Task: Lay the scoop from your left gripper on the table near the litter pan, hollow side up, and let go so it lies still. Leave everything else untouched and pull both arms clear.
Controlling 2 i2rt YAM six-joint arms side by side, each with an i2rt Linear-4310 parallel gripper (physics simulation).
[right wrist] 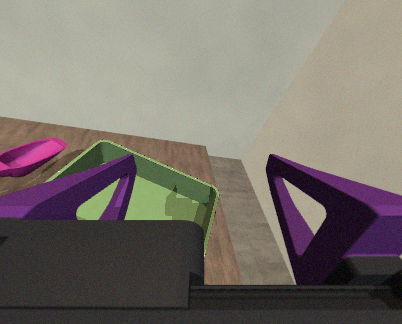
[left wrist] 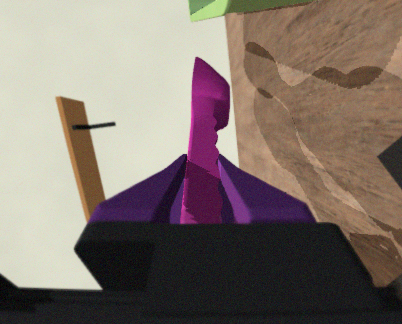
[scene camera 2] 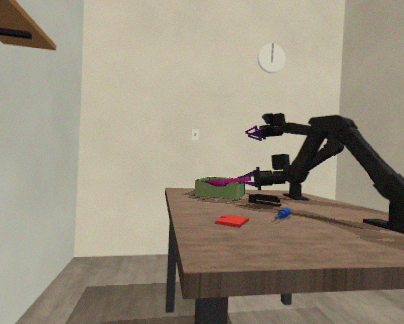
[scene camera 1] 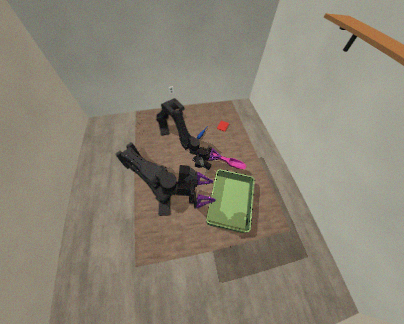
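Pixels of known places: left gripper, fingertip midpoint: (left wrist: 201,162) (scene camera 2: 237,179) (scene camera 1: 220,157); right gripper, fingertip midpoint: (right wrist: 201,161) (scene camera 2: 246,133) (scene camera 1: 214,190); left arm's base at its link origin: (scene camera 2: 402,230) (scene camera 1: 163,126); right arm's base at its link origin: (scene camera 2: 295,197) (scene camera 1: 165,199).
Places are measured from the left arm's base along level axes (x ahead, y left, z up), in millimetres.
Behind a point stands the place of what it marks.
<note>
The pink scoop (scene camera 1: 237,164) {x 418, y -543, z 75 mm} (scene camera 2: 217,182) {x 406, y -507, z 85 mm} (left wrist: 207,105) {x 350, y -517, z 89 mm} (right wrist: 37,154) {x 421, y -541, z 74 mm} is in the air, about as high as the litter pan's rim in scene camera 2; its hollow faces up in the right wrist view. My left gripper (scene camera 1: 215,154) {x 320, y -475, z 101 mm} (scene camera 2: 251,178) (left wrist: 201,162) {x 320, y -475, z 101 mm} is shut on its handle. The green litter pan (scene camera 1: 235,175) {x 380, y -609, z 60 mm} (scene camera 2: 220,190) {x 359, y -595, z 38 mm} (left wrist: 210,9) {x 320, y -571, z 83 mm} (right wrist: 165,177) {x 384, y -825, z 45 mm} stands on the table (scene camera 1: 170,245) {x -109, y -891, z 0 mm} (scene camera 2: 280,255) {x 485, y 131, z 0 mm}, just below the scoop in scene camera 1. My right gripper (scene camera 1: 214,191) {x 149, y -768, z 353 mm} (scene camera 2: 246,132) {x 149, y -768, z 353 mm} (right wrist: 201,161) {x 149, y -768, z 353 mm} is open and empty, high above the pan's left side.
A red flat piece (scene camera 1: 223,126) {x 480, y -138, z 9 mm} (scene camera 2: 232,220) {x 488, y -110, z 9 mm} and a blue screwdriver-like tool (scene camera 1: 201,133) {x 277, y -179, z 24 mm} (scene camera 2: 284,213) {x 289, y -152, z 18 mm} lie on the table. A black stapler-like object (scene camera 2: 264,199) {x 214, y -416, z 22 mm} lies below the left gripper. A wooden wall shelf (scene camera 1: 370,37) (left wrist: 80,150) is beyond the table.
</note>
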